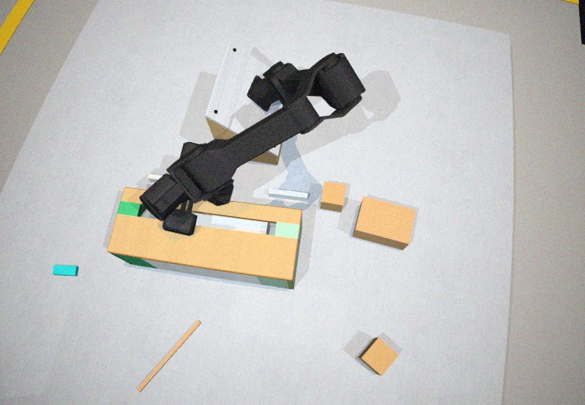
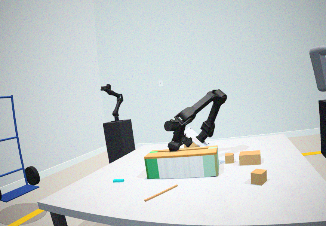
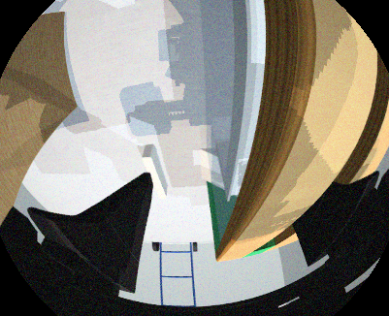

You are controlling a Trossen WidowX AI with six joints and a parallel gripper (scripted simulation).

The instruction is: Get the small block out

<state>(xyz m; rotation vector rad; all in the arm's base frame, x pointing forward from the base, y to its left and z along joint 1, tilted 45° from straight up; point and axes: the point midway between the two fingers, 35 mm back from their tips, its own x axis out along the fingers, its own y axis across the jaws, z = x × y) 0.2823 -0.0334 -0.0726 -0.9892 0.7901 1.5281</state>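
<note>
Right now my gripper tip is 60 mm short of the green block and 10 mm to the left of it. Round my gripper tip: clear-fronted box: 30 mm ahead, 70 mm to the left, 20 mm below; then thin stick: 330 mm ahead, 60 mm to the left, 80 mm below.
</note>
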